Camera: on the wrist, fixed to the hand. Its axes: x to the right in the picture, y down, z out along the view.
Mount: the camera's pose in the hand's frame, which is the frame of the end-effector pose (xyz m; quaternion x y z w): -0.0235 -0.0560 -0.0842 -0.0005 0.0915 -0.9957 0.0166
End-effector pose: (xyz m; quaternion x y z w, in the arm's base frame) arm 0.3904 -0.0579 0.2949 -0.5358 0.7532 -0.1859 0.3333
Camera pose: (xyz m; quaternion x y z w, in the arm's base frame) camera 0.3744 -0.0625 0.3974 0.7420 0.4904 0.3836 0.2487
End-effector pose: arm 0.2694 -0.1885 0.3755 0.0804 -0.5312 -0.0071 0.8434
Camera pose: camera 0.3388 -0.2307 0.3109 0.5305 0.1484 -0.8328 0.0556
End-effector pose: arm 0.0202 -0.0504 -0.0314 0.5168 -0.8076 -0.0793 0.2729
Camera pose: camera 0.1160 -0.0422 0.0078 -0.8198 -0.5261 0.2261 0.0003
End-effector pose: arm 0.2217 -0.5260 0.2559 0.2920 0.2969 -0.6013 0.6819
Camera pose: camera 0.1592 -0.4532 0.2164 0.2361 -0.3584 0.6621 0.6144
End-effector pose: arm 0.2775 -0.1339 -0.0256 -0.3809 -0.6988 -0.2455 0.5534
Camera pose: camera 0.2841 -0.2374 -0.0213 -0.7117 0.3401 0.5903 0.1715
